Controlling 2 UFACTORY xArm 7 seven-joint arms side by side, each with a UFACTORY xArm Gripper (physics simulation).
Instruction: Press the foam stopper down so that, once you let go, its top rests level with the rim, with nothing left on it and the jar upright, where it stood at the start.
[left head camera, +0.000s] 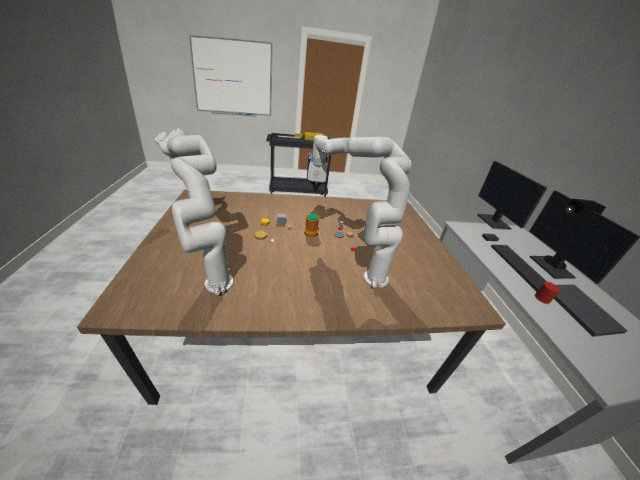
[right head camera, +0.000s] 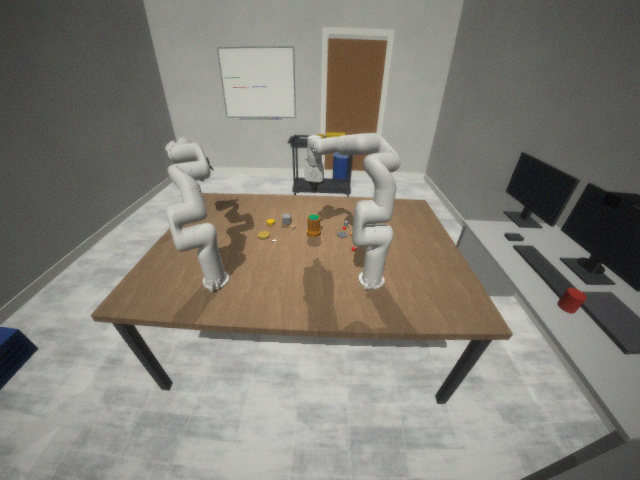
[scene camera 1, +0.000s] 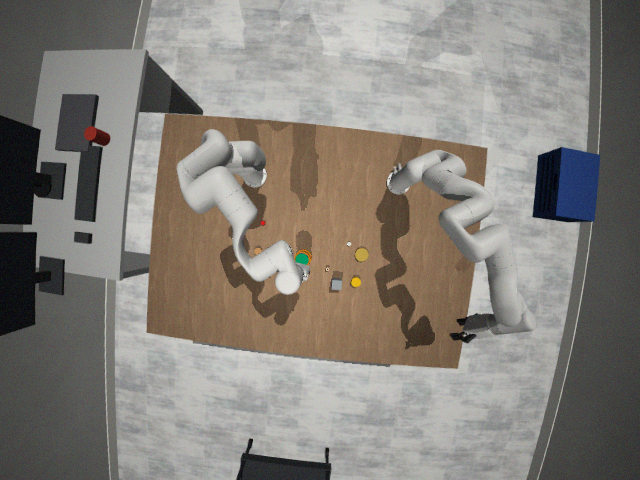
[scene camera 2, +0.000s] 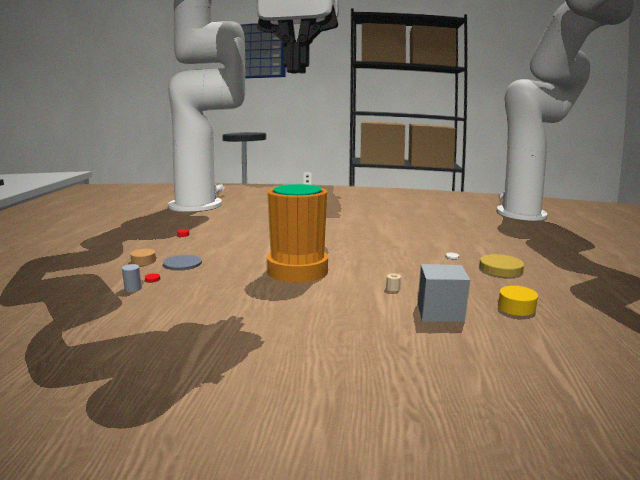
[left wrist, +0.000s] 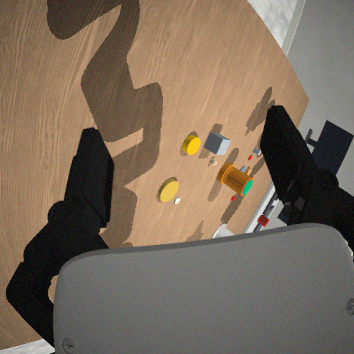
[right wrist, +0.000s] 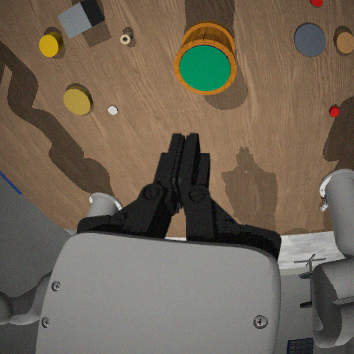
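The orange jar (left head camera: 311, 226) (right head camera: 313, 226) (scene camera 2: 297, 229) (left wrist: 233, 177) (right wrist: 210, 34) stands upright on the table. The green foam stopper (left head camera: 312, 217) (right head camera: 313, 217) (scene camera 1: 301, 259) (scene camera 2: 297, 189) (left wrist: 247, 187) (right wrist: 205, 68) fills its mouth, its top about level with the rim, with nothing on it. My right gripper (scene camera 2: 296, 71) (right wrist: 188, 148) is shut and empty, high above the jar and apart from it. My left gripper (scene camera 1: 458, 329) (left wrist: 185, 133) is open and empty, near the table's corner at the lower right in scene camera 1.
In scene camera 2, a grey block (scene camera 2: 443, 292), a beige bead (scene camera 2: 393, 283), a yellow disc (scene camera 2: 517, 300), a dull yellow disc (scene camera 2: 501, 265) and a white disc (scene camera 2: 452, 255) lie right of the jar. A blue-grey disc (scene camera 2: 182, 261), a grey cylinder (scene camera 2: 131, 277) and an orange disc (scene camera 2: 143, 256) lie left.
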